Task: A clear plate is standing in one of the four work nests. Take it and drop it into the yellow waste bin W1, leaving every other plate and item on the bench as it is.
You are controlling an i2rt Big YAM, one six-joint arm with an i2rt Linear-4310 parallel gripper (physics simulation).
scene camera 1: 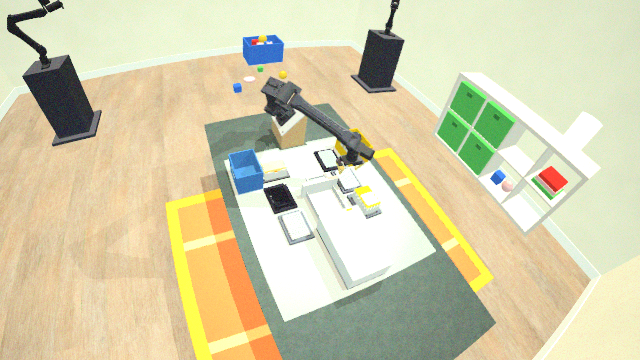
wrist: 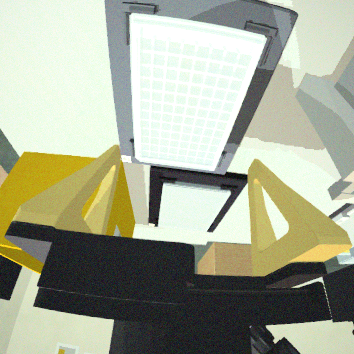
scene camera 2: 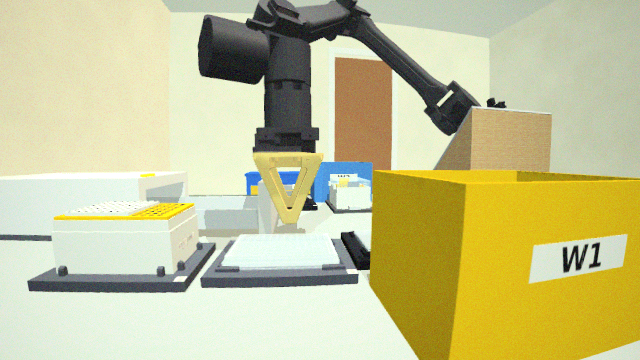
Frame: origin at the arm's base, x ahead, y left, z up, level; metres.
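Seen in the pictures: gripper, between the fingertips: (scene camera 1: 347, 171) (wrist: 186, 156) (scene camera 2: 289, 214); arm's base, origin of its link: (scene camera 1: 286, 116) (scene camera 2: 484, 150).
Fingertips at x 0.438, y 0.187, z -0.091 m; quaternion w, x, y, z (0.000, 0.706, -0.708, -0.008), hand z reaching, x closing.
Observation:
Pixels of each thing's top centre, then the offset from my fingertips to it.
- grey nest, centre of its top: (wrist: 184, 109) (scene camera 2: 283, 250) (scene camera 1: 347, 178) dx +0.009, dy +0.004, dz -0.045 m
- pale plate, centre of its top: (wrist: 188, 212) (scene camera 2: 403, 236) (scene camera 1: 328, 158) dx -0.162, dy -0.022, dz -0.043 m
- yellow waste bin W1, centre of its top: (scene camera 2: 502, 174) (wrist: 62, 271) (scene camera 1: 355, 139) dx -0.171, dy +0.136, dz +0.057 m
- yellow-topped tip box, centre of its top: (scene camera 2: 131, 206) (scene camera 1: 367, 195) dx +0.187, dy +0.012, dz +0.014 m
- long white instrument, centre of its top: (scene camera 2: 88, 173) (scene camera 1: 355, 239) dx +0.396, dy -0.185, dz +0.043 m
- blue bin, centre of its top: (scene camera 2: 339, 162) (scene camera 1: 245, 162) dx -0.164, dy -0.501, dz +0.057 m
- black plate, centre of its top: (scene camera 1: 280, 195) dx +0.012, dy -0.376, dz -0.036 m
- white plate, centre of its top: (scene camera 1: 296, 224) dx +0.193, dy -0.366, dz -0.036 m
A clear, pale gridded plate (scene camera 1: 349, 178) (scene camera 2: 280, 251) (wrist: 187, 100) lies flat in a grey nest (scene camera 2: 280, 280) (wrist: 119, 75). My gripper (scene camera 2: 290, 221) (wrist: 186, 156) is open and empty, pointing down. In scene camera 2 its fingertips are a little above the plate's level, toward its far side; in the wrist view they flank its near end. Another pale plate (scene camera 1: 328, 159) (scene camera 2: 367, 241) (wrist: 192, 207) lies in a black nest beside the bin. The yellow waste bin W1 (scene camera 1: 340, 148) (scene camera 2: 415, 260) (wrist: 55, 172) stands close by; the arm partly hides it in scene camera 1.
A yellow-topped tip box (scene camera 1: 369, 198) (scene camera 2: 117, 245) stands beside the grey nest. A long white instrument (scene camera 1: 350, 240) (scene camera 2: 65, 200) is nearby. Across the bench are a blue bin (scene camera 1: 246, 172), a black plate (scene camera 1: 280, 197) and a white plate (scene camera 1: 296, 225). The wooden arm base (scene camera 1: 292, 136) (scene camera 2: 510, 140) stands behind.

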